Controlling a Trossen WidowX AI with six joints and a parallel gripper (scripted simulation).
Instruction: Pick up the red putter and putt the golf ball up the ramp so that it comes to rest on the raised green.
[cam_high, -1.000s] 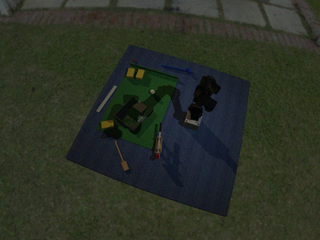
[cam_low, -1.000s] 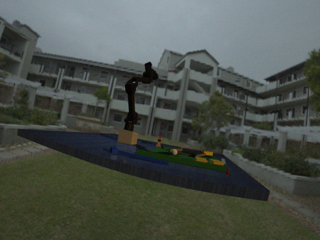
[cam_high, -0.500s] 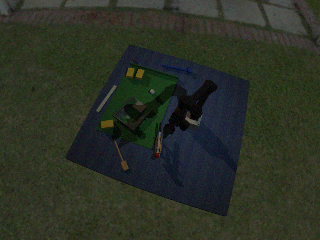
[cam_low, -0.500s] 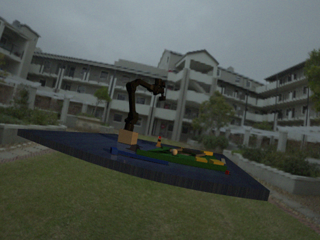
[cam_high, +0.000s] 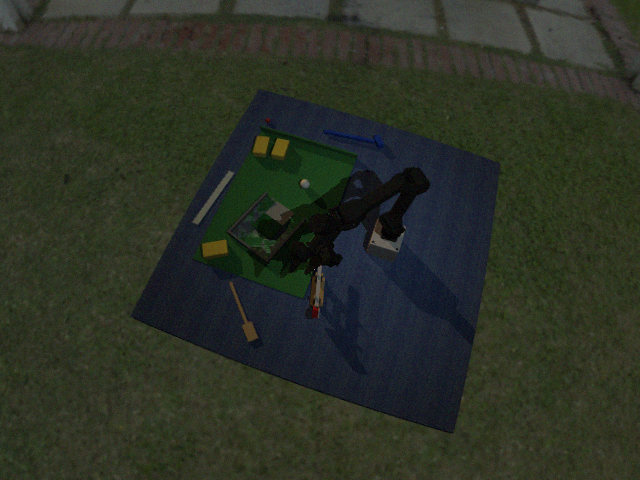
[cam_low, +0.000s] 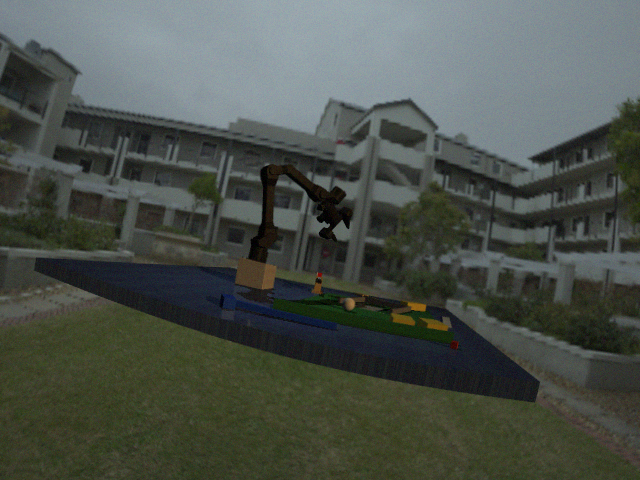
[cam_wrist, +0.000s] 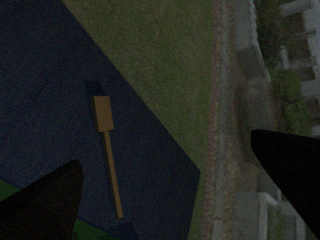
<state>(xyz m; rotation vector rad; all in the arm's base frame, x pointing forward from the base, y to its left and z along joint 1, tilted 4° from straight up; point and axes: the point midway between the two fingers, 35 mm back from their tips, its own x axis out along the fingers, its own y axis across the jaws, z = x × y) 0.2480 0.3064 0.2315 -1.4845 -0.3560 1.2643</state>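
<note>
The red putter is 6 cm behind my gripper tip, 7 cm to the right of it and 23 cm below it. Round my gripper tip: blue putter 85 cm to the right, 27 cm below; white golf ball 13 cm ahead, 50 cm to the right, 26 cm below; green mat 21 cm ahead, 39 cm to the right, 28 cm below.
</note>
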